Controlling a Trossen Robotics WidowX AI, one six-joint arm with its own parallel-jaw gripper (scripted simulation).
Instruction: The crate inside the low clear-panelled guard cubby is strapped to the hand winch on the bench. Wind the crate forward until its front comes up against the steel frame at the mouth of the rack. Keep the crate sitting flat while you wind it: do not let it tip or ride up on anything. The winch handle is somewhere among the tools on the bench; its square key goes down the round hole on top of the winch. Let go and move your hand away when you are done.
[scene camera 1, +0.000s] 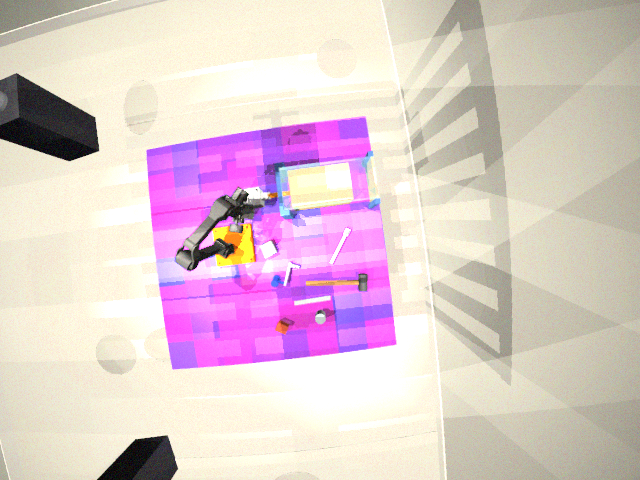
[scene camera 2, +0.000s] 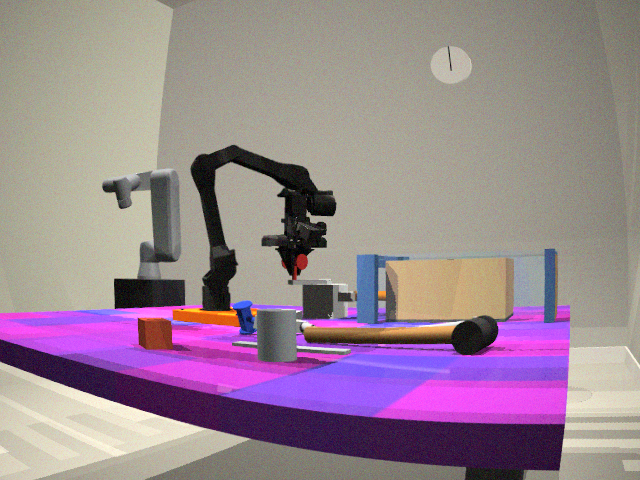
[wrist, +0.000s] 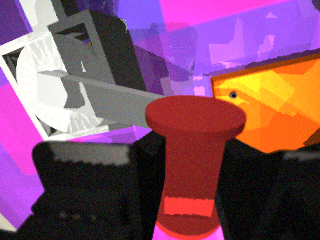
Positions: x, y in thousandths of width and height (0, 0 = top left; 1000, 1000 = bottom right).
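Observation:
A hammer (scene camera 2: 732, 703) is present; in the wrist view the hammer is out of frame. Also present: an orange block (scene camera 2: 241, 695). A hand winch (scene camera 2: 499, 628) is visible from the wrist as well, the winch (wrist: 183, 198) sharing that view with the gripper (wrist: 580, 535). The same gripper (scene camera 2: 460, 574) is visible in the scene camera too.

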